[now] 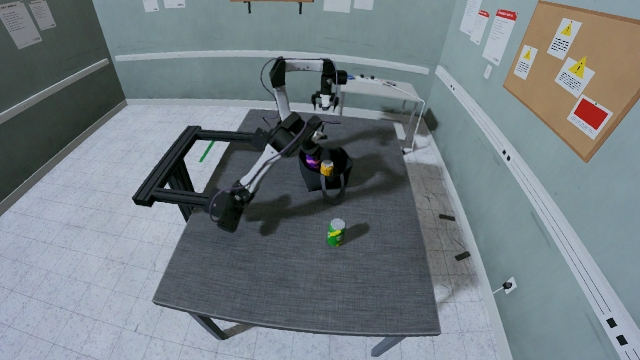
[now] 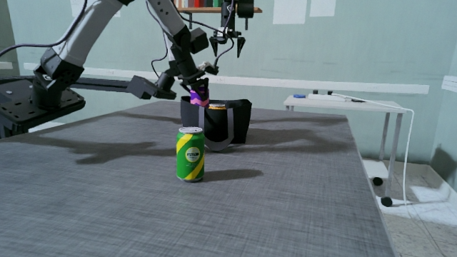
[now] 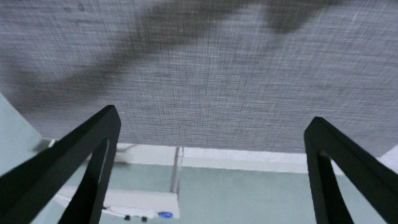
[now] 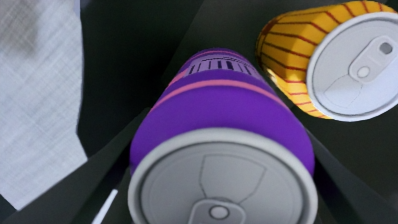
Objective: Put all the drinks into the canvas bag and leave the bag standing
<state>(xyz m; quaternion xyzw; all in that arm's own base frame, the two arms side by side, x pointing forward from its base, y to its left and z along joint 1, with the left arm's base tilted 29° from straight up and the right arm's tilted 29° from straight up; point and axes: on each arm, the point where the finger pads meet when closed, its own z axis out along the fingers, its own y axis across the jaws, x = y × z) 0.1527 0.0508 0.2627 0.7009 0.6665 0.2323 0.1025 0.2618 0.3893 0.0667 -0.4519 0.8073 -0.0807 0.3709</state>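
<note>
My right gripper is now 8 cm short of the orange can, 1 cm to the left of it and 8 cm above it. Also, from my right hand: purple can (2 cm below); then yellow can (19 cm ahead, 37 cm to the right, 8 cm below).
</note>
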